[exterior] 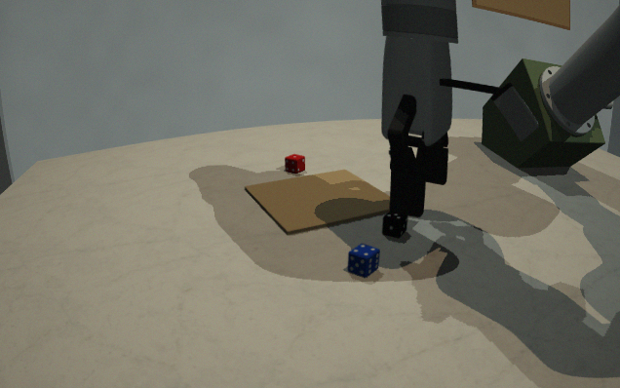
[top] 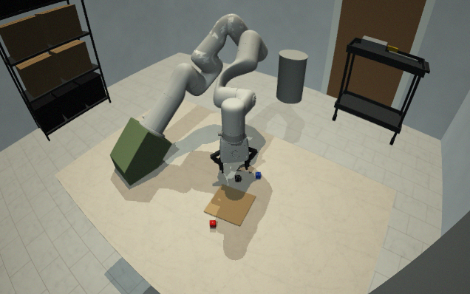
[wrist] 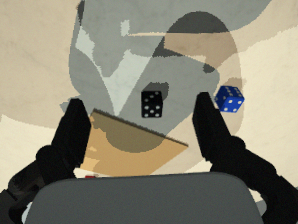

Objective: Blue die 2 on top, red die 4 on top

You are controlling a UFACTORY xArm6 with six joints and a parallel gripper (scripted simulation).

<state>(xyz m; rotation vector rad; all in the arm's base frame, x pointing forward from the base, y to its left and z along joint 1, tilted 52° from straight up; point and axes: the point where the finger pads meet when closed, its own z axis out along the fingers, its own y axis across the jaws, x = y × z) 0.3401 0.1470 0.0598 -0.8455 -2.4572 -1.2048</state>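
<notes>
My hand is 40 mm above the black die, 20 mm short of it and 10 mm to the left of it. From my hand the other things lie so: blue die: 70 mm ahead, 60 mm to the left, 40 mm below; tan mat: 110 mm to the right, 80 mm ahead, 50 mm below; red die: 210 mm to the right, 100 mm ahead, 40 mm below.
</notes>
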